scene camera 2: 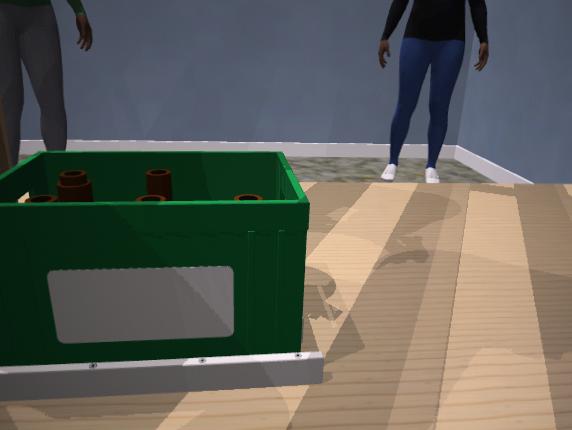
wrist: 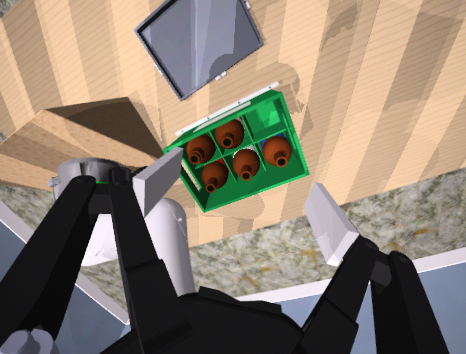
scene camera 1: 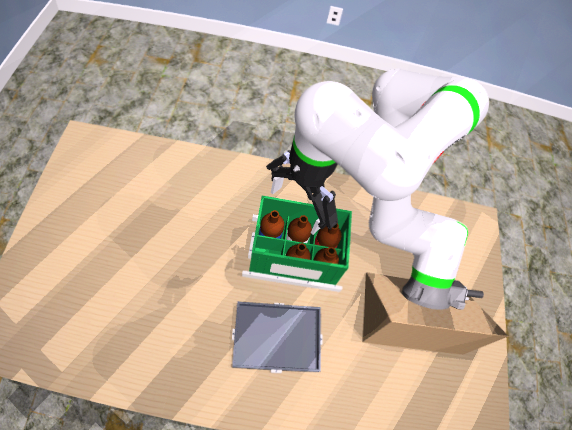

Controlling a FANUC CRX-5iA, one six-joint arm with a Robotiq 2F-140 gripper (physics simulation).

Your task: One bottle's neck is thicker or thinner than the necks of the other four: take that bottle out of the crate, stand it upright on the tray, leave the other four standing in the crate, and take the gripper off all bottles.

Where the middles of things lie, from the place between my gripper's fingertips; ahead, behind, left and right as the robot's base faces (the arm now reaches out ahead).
Labels:
Now: hand 38 cm above the grey tray (scene camera 1: 277,337), 22 cm to the right of it and 2 cm past it.

